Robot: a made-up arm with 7 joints. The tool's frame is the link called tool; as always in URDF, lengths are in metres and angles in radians. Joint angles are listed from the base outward. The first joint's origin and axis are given. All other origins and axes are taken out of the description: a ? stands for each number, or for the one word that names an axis. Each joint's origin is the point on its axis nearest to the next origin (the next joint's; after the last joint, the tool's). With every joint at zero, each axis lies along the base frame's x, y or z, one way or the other. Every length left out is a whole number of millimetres.
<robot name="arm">
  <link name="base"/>
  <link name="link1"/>
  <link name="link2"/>
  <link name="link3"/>
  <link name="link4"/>
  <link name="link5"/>
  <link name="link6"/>
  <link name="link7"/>
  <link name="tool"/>
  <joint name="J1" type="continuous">
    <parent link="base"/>
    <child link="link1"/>
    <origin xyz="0 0 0.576" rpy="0 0 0"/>
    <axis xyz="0 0 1"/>
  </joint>
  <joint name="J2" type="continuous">
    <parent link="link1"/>
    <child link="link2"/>
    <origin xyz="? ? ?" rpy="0 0 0"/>
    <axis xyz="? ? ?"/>
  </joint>
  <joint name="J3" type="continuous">
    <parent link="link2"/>
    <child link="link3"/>
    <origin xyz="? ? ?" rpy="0 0 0"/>
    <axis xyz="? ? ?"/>
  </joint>
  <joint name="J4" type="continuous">
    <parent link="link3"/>
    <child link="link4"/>
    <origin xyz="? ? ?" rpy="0 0 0"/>
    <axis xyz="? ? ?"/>
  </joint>
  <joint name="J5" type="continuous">
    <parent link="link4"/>
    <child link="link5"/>
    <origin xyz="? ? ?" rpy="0 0 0"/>
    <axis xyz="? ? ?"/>
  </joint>
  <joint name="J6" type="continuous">
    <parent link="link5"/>
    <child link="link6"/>
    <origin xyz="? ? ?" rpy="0 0 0"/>
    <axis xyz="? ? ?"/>
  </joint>
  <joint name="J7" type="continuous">
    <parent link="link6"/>
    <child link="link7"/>
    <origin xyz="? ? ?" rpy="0 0 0"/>
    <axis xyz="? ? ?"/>
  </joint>
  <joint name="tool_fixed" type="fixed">
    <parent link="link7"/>
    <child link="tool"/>
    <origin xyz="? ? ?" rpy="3.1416 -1.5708 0"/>
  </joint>
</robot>
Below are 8 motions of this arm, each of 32 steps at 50 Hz.
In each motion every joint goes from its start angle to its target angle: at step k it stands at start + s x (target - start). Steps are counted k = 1, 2, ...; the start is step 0. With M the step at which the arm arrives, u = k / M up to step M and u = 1 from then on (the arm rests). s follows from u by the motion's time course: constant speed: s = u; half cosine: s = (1 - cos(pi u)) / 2; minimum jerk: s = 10 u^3 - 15 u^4 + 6 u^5.
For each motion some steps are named. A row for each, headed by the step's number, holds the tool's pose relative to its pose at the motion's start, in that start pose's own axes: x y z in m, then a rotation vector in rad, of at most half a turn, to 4 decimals.
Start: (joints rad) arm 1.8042 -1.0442 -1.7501 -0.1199 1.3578 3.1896 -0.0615
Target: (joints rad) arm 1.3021 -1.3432 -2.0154 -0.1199 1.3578 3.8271 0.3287
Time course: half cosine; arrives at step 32
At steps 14, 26, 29, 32:
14: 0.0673 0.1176 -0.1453 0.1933 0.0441 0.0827
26: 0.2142 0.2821 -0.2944 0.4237 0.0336 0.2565
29: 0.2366 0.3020 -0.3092 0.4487 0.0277 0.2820
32: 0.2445 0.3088 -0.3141 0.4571 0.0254 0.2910

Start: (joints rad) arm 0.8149 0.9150 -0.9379 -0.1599 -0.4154 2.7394 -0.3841
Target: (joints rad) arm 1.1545 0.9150 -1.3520 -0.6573 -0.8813 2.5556 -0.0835
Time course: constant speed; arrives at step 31
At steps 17, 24, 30, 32:
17: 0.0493 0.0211 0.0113 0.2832 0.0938 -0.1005
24: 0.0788 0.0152 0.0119 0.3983 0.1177 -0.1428
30: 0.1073 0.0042 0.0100 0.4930 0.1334 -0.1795
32: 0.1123 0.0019 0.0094 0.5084 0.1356 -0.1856

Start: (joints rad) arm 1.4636 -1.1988 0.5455 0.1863 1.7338 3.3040 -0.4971
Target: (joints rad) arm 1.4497 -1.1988 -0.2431 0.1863 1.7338 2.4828 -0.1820
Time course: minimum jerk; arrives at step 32
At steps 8, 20, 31, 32:
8: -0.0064 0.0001 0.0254 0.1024 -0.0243 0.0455
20: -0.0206 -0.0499 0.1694 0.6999 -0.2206 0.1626
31: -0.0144 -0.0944 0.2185 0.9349 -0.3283 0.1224
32: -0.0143 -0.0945 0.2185 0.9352 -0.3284 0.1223

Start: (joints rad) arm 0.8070 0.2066 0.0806 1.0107 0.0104 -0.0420 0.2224
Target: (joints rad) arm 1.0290 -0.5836 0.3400 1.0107 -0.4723 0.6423 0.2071
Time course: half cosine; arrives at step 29
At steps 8, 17, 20, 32:
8: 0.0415 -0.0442 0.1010 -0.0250 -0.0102 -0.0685
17: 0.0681 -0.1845 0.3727 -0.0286 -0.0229 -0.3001
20: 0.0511 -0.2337 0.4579 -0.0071 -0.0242 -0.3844
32: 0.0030 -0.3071 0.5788 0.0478 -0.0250 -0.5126

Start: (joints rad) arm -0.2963 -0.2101 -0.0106 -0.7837 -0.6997 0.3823 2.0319
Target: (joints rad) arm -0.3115 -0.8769 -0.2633 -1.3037 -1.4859 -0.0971 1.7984
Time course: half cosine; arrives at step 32
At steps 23, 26, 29, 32:
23: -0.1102 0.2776 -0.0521 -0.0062 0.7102 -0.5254
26: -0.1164 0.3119 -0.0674 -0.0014 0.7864 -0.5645
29: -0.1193 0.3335 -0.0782 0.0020 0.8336 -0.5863
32: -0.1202 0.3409 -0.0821 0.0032 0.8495 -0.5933

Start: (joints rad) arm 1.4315 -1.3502 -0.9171 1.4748 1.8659 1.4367 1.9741
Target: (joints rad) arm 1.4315 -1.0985 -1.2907 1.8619 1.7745 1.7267 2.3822
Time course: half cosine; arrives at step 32
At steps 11, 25, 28, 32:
11: -0.0224 -0.0747 -0.0454 0.1858 -0.0569 0.1368
25: -0.0302 -0.2253 -0.1759 0.6036 -0.2204 0.4945
28: -0.0268 -0.2403 -0.1930 0.6526 -0.2419 0.5398
32: -0.0247 -0.2475 -0.2016 0.6773 -0.2529 0.5627

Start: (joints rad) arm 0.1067 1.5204 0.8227 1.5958 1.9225 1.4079 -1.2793
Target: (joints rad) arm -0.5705 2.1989 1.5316 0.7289 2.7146 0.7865 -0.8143
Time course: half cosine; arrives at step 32
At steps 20, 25, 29, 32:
20: -0.4214 -0.5807 -0.0371 1.0663 -0.6154 0.3765
25: -0.5951 -0.6775 -0.1706 1.2512 -0.9655 0.6171
29: -0.6664 -0.7085 -0.2507 1.3072 -1.1405 0.7576
32: -0.6816 -0.7145 -0.2708 1.3171 -1.1818 0.7932

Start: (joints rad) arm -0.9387 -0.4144 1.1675 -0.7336 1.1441 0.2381 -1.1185
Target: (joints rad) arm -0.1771 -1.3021 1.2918 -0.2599 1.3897 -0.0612 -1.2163
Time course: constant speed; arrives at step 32
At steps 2, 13, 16, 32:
2: -0.0732 0.0229 -0.0298 -0.0101 0.0092 0.0879
13: -0.5102 0.0053 -0.1578 -0.0386 0.1012 0.5810
16: -0.6276 -0.0422 -0.1794 -0.0412 0.1371 0.7164
32: -1.0896 -0.5480 -0.2003 -0.0569 0.3828 1.4269

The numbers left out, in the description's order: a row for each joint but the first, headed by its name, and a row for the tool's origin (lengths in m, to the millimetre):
J2: xyz 0 -0.073 0, axis 0 -1 0
J3: xyz 0 0 0.406, axis 0 0 1
J4: xyz 0.027 0.076 0, axis 0 1 0
J5: xyz -0.029 0 0.514, axis 0 0 1
J6: xyz 0 -0.109 0, axis 0 -1 0
J7: xyz 0.015 0 0.108, axis 1 0 0
tool: xyz 0 0 0

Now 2 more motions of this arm.
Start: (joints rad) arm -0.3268 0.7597 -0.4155 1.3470 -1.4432 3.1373 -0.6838
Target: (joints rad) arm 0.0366 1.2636 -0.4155 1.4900 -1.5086 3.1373 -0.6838
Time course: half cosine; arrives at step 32
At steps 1, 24, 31, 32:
1: 0.0001 0.0006 -0.0003 -0.0011 -0.0003 -0.0005
24: 0.0519 0.1462 -0.1807 -0.3687 -0.1426 -0.1525
31: 0.0667 0.1580 -0.2204 -0.4288 -0.1748 -0.1757
32: 0.0670 0.1581 -0.2211 -0.4298 -0.1753 -0.1761

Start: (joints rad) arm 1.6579 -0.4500 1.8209 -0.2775 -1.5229 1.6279 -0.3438
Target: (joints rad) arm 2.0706 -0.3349 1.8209 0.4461 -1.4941 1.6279 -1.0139
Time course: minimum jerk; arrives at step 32
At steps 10, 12, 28, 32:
10: 0.0189 -0.0873 0.0147 0.1523 0.0536 -0.0375
12: 0.0335 -0.1323 0.0168 0.2282 0.0922 -0.0563
28: 0.2213 -0.3901 -0.0788 0.6393 0.5701 -0.1614
32: 0.2266 -0.3937 -0.0829 0.6447 0.5841 -0.1629

